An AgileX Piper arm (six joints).
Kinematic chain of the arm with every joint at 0, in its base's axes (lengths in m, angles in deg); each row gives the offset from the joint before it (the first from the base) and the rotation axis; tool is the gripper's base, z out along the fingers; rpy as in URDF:
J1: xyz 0 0 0.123 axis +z
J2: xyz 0 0 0 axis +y
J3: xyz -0.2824 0 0.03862 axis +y
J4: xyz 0.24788 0 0.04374 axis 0.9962 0 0.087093
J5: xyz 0 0 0 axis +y
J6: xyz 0.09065 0 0.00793 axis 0.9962 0 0.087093
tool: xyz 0 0 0 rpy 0 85.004 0
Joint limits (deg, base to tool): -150..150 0..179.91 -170..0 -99.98..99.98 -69.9..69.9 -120..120
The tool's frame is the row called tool.
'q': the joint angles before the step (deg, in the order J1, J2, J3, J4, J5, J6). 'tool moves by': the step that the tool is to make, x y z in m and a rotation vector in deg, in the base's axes. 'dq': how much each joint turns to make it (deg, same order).
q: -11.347, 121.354, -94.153, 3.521, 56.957, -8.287
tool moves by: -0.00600, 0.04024, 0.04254, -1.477, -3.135, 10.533
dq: 5.114, -5.656, -0.179, 0.136, 2.808, -5.433
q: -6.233, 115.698, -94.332, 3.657, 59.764, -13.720
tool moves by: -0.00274, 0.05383, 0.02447, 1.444, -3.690, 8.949
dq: 6.800, -2.941, -0.518, 2.480, 0.061, -2.888
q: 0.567, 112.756, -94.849, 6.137, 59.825, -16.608
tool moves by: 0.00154, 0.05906, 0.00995, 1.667, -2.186, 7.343
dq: 7.649, 0.618, -2.937, 1.527, 0.014, -0.005
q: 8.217, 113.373, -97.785, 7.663, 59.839, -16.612
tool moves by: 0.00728, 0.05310, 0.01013, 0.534, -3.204, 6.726
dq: 6.633, 3.147, -6.968, -0.131, 0.581, 0.001
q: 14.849, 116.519, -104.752, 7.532, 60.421, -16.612
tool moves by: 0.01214, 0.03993, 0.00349, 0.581, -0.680, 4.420
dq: 4.242, 5.840, -10.503, 0.182, 3.837, 0.346
